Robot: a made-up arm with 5 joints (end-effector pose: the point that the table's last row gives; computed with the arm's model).
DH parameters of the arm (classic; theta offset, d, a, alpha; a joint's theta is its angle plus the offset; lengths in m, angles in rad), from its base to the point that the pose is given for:
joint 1: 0 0.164 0 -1.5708
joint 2: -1.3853 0 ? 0
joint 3: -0.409 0 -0.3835 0
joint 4: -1.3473 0 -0.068 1.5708
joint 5: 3.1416 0.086 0 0
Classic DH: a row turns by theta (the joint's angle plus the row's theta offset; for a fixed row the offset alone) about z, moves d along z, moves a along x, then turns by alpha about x.
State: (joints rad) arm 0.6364 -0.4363 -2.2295 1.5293 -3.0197
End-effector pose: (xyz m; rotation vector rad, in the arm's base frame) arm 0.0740 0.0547 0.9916 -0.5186 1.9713 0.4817
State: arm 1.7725 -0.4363 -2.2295 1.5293 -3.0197
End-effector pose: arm -0.0184 0.0902 0.9916 -1.6323 1.5069 1.1515
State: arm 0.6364 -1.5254 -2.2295 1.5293 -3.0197
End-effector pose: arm -0.5555 -0.4105 0.6289 -0.2384 0.9062 0.7035
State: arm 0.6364 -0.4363 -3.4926 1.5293 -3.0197
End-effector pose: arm -0.3436 -0.2539 0.9077 -0.1932 0.7344 0.7225
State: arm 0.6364 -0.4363 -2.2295 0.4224 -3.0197
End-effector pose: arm 0.0083 0.0061 1.0728 -0.2338 0.8886 0.7057
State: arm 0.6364 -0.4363 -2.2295 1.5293 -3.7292
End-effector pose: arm 0.0740 0.0547 0.9916 -1.1520 1.6413 0.0312
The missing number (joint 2, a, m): 0.4446
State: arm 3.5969 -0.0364 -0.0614 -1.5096 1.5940
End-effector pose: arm -0.2430 -0.1190 0.3109 -0.9582 -1.4970 1.5755
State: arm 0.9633 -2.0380 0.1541 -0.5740 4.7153
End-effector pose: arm -0.0547 -0.0787 0.3461 0.2700 0.8571 2.4110
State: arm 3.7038 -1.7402 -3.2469 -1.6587 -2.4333
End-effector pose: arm 0.5815 0.3664 -0.0684 2.8881 -0.2113 -0.4273
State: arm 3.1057 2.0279 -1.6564 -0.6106 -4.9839
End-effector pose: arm -0.3856 0.0138 -0.5492 -1.8210 -2.3099 0.2086
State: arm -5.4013 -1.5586 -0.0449 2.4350 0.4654
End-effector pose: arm -0.0526 -0.0638 0.2403 2.4345 0.5144 -0.8585
